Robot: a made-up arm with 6 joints.
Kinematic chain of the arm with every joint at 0, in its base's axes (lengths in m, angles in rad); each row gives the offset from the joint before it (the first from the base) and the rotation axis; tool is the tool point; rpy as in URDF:
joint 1: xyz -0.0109 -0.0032 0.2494 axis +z
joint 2: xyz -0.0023 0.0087 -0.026 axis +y
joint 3: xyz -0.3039 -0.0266 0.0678 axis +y
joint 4: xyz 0.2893 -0.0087 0.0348 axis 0.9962 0 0.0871
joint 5: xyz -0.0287 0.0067 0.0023 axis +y
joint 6: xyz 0.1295 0.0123 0.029 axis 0.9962 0 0.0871
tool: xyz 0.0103 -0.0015 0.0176 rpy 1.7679 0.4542 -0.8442
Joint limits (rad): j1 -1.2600..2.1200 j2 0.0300..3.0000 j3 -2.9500..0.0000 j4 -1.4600..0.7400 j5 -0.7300..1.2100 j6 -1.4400..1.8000
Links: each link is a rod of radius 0.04 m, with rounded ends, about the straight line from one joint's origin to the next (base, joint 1, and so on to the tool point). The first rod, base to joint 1, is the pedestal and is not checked.
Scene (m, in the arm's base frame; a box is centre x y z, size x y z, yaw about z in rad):
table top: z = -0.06
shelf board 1: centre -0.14 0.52 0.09 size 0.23 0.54 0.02 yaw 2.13
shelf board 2: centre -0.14 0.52 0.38 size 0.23 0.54 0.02 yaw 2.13
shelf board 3: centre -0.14 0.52 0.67 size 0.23 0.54 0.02 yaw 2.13
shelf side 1: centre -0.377 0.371 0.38 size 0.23 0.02 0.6 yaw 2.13
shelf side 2: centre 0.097 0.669 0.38 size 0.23 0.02 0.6 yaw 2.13
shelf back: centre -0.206 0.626 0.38 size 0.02 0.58 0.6 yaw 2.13
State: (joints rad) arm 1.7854 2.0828 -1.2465 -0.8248 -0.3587 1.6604
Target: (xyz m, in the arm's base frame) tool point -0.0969 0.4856 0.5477
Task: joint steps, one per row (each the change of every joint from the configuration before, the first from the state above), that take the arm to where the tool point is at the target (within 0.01 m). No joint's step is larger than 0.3 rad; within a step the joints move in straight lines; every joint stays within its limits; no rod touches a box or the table.
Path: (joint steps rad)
1: -0.0819 -0.1997 0.2696 -0.0233 0.0431 0.0087
2: -0.0819 -0.1997 0.2696 -0.0233 0.0430 0.0088
3: -0.0819 -0.1997 0.2696 -0.0234 0.0431 0.0087
4: -0.0253 -0.1343 -0.2939 0.0321 -0.0765 -0.0116
5: -0.0253 -0.1342 -0.2940 0.0321 -0.0765 -0.0115
6: 0.0993 0.2418 -0.2539 0.0280 -0.0159 -0.0057
7: 0.0993 0.2418 -0.2540 0.0279 -0.0160 -0.0057

